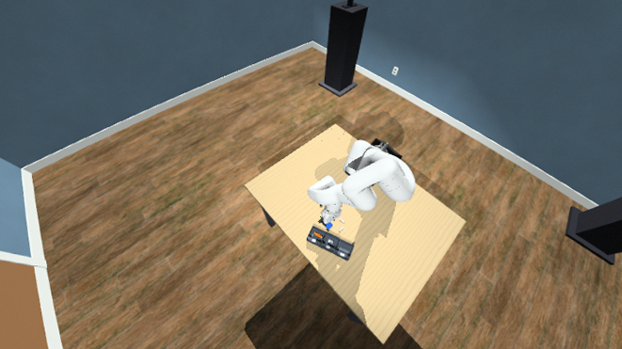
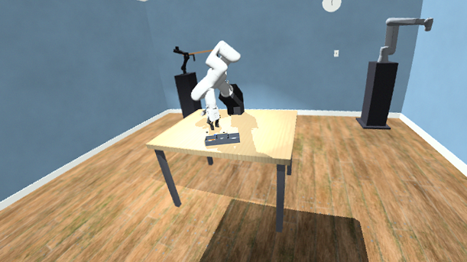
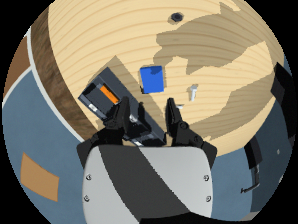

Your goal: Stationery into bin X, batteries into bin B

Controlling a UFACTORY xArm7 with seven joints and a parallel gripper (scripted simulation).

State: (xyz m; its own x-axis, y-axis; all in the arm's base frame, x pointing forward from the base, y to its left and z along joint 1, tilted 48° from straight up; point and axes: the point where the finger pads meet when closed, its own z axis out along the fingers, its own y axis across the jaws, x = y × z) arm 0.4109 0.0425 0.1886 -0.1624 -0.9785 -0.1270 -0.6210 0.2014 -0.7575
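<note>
My hand is 80 mm above the blue block and 10 mm past it. The rest, counted from my hand: dark double bin 80 mm to the left, 70 mm below, 70 mm ahead; pencil sharpener 80 mm to the left, 70 mm below, 60 mm ahead; orange battery 80 mm below, 80 mm ahead.
</note>
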